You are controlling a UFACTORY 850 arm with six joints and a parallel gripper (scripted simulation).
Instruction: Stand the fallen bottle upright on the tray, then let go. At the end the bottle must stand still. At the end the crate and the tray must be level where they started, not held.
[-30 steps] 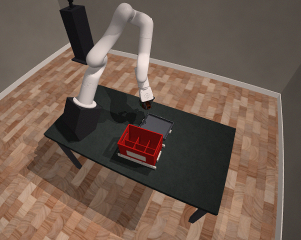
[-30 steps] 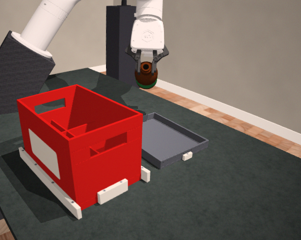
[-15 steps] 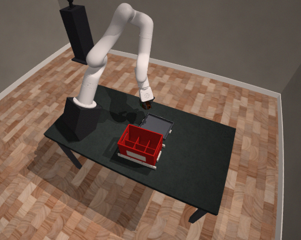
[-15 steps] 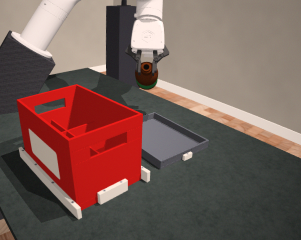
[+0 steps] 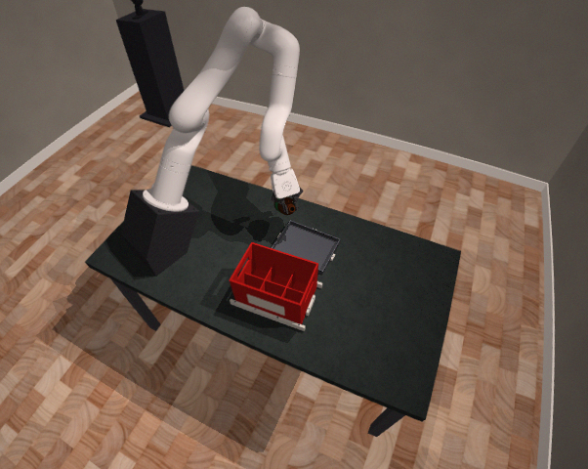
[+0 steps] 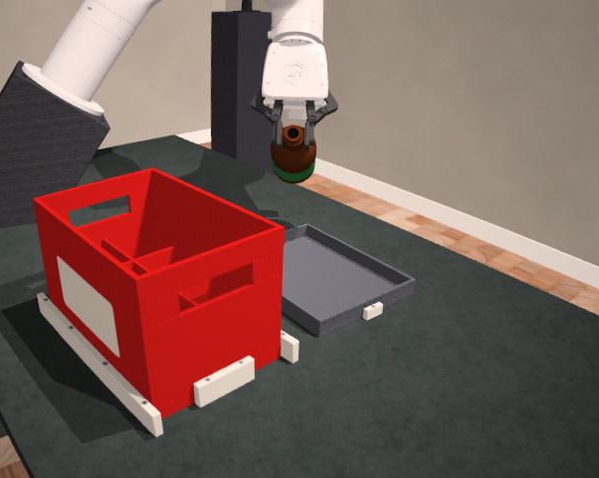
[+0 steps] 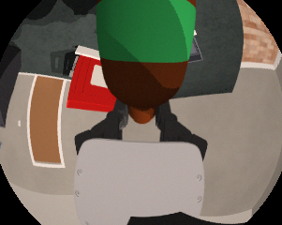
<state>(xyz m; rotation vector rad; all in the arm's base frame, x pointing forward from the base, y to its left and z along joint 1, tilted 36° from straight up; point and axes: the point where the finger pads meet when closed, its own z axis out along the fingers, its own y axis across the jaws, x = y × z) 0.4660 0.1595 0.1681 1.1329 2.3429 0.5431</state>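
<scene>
The brown bottle is 30 mm behind my hand, 30 mm to the left of it and 30 mm below it. The rest, counted from my hand: grey shallow tray: 80 mm ahead, 10 mm to the right, 190 mm below; then red crate: 90 mm ahead, 280 mm to the right, 120 mm below.
</scene>
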